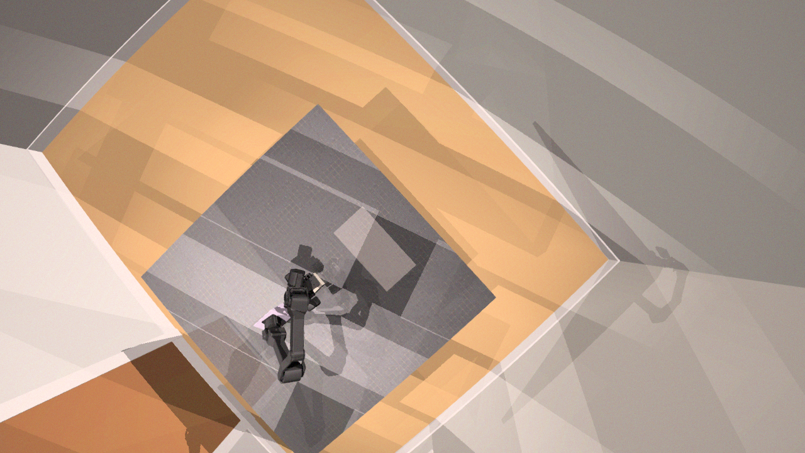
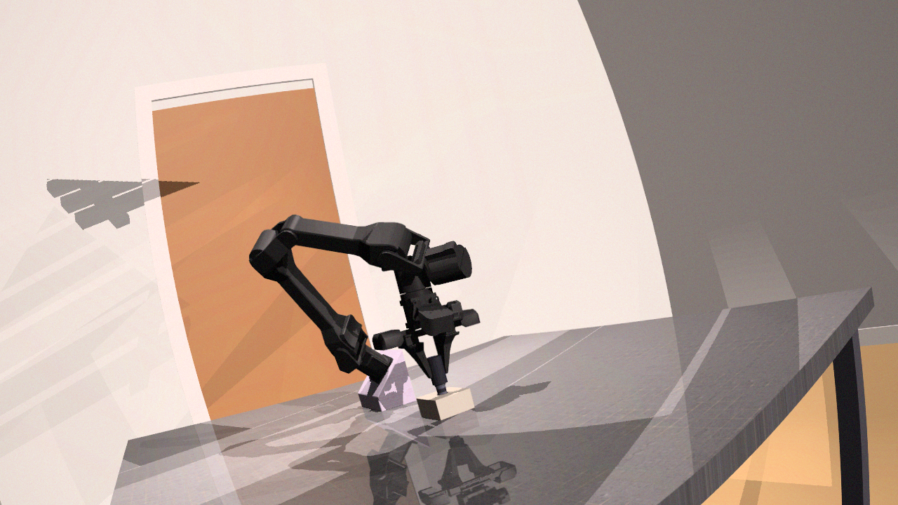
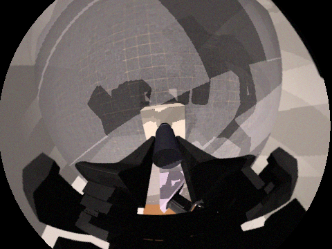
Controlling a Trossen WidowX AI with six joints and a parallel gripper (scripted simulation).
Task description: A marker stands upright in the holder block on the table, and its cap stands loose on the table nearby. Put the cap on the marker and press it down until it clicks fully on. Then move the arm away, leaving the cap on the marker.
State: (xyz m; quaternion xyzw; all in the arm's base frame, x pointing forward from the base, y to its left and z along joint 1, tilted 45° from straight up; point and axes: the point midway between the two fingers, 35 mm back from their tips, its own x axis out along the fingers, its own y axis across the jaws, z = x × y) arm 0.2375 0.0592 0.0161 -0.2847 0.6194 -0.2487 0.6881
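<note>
The dark cap lies 10 mm above my gripper tip. Also, from my gripper tip: beige holder block: 50 mm below.
</note>
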